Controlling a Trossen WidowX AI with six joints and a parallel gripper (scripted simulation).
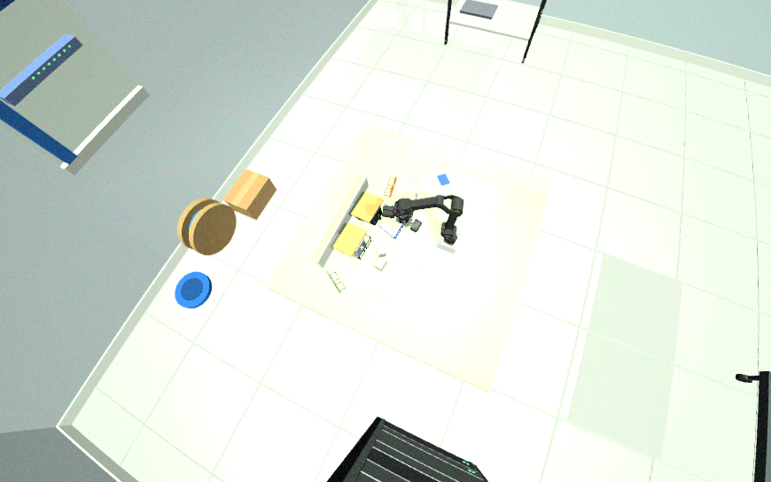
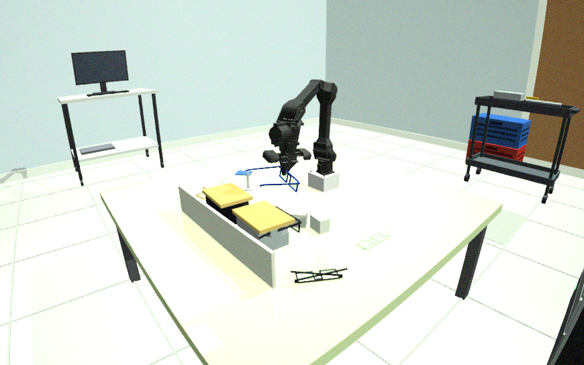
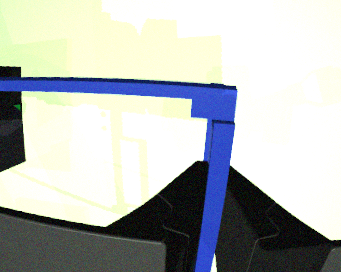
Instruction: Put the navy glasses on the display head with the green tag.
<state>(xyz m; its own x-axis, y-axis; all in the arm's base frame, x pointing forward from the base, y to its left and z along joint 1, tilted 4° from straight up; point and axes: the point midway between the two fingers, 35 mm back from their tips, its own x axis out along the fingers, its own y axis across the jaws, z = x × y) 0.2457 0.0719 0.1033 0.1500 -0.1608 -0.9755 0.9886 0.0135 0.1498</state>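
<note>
The dark display head is 22 cm ahead of my gripper tip, 1 cm to the left of it and 7 cm below it. The rest, counted from my gripper tip: low white wall (33 cm ahead, 14 cm to the left, 7 cm below).
</note>
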